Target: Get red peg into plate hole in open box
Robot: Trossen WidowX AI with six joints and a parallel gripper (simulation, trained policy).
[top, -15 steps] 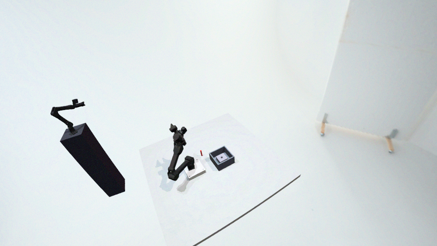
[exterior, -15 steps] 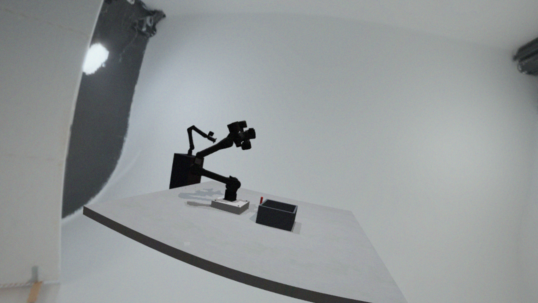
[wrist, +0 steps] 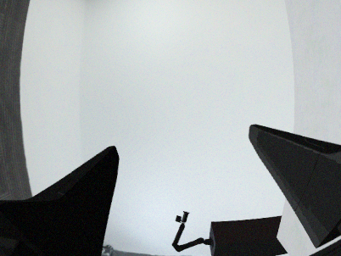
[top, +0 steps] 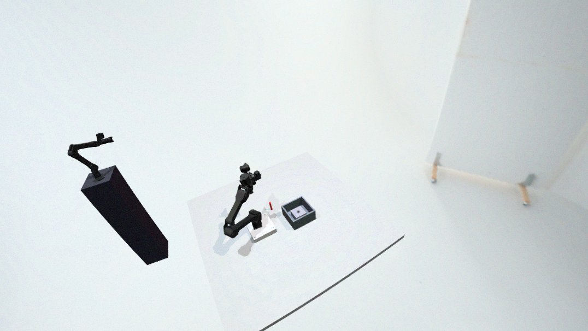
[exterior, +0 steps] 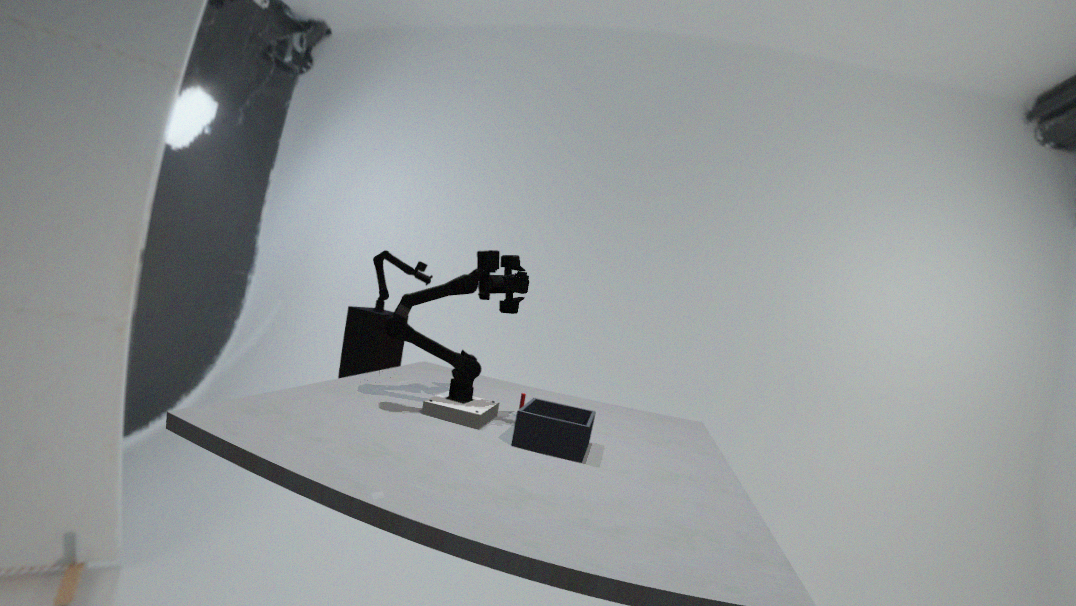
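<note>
The red peg is 390 mm below my gripper tip, 90 mm ahead of it and 60 mm to the right of it. From my gripper tip the other things lie so: dark grey box: 400 mm below, 260 mm ahead, 240 mm to the right.
</note>
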